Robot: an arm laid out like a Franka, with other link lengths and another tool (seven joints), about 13 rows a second.
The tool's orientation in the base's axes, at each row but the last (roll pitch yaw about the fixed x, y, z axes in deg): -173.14, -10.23, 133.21; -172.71, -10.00, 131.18; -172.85, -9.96, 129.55; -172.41, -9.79, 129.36; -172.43, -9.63, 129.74; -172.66, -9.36, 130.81; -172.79, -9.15, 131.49
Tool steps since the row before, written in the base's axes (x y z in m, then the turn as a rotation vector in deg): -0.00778, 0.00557, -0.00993, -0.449, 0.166, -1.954; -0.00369, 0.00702, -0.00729, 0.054, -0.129, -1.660; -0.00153, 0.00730, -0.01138, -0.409, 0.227, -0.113; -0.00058, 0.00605, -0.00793, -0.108, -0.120, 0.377; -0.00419, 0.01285, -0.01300, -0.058, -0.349, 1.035; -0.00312, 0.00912, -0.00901, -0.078, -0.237, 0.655; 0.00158, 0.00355, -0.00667, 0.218, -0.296, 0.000
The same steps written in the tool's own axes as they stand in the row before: 0.00747, -0.00048, 0.01158, 0.075, 0.027, 2.010; 0.00633, 0.00291, 0.00822, -0.419, 0.161, 1.604; 0.00454, 0.00498, 0.01182, 0.409, -0.146, 0.206; 0.00362, 0.00450, 0.00815, 0.040, -0.208, -0.351; 0.01021, 0.00691, 0.01413, -0.055, -0.405, -1.015; 0.00736, 0.00489, 0.00980, -0.020, -0.297, -0.634; 0.00053, 0.00437, 0.00634, -0.361, -0.040, -0.054
